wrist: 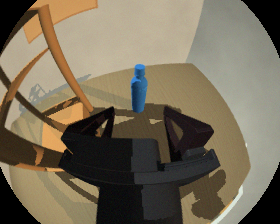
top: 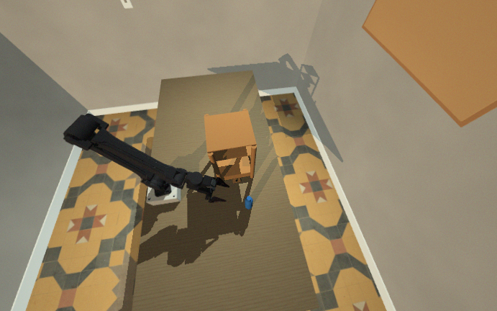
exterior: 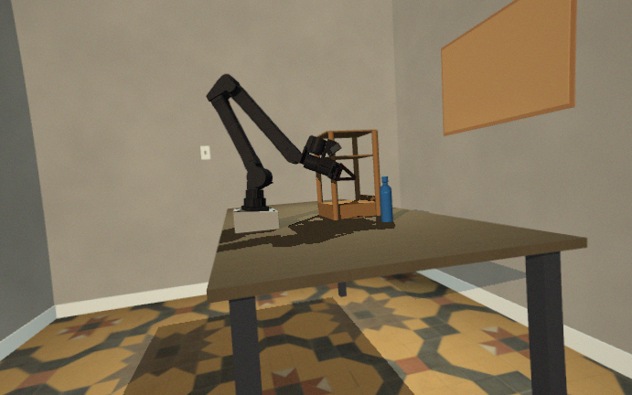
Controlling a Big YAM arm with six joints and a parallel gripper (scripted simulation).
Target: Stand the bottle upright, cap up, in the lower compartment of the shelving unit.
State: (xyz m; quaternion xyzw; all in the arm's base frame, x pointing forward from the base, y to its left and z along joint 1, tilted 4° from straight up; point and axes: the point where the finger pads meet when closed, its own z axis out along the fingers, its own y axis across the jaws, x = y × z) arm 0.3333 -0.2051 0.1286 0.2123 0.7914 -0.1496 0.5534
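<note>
My hand is 10 cm short of the blue bottle, 6 cm to the left of it and 6 cm above it. Round my hand: wooden shelving unit 23 cm to the left, 11 cm ahead, 1 cm above.
</note>
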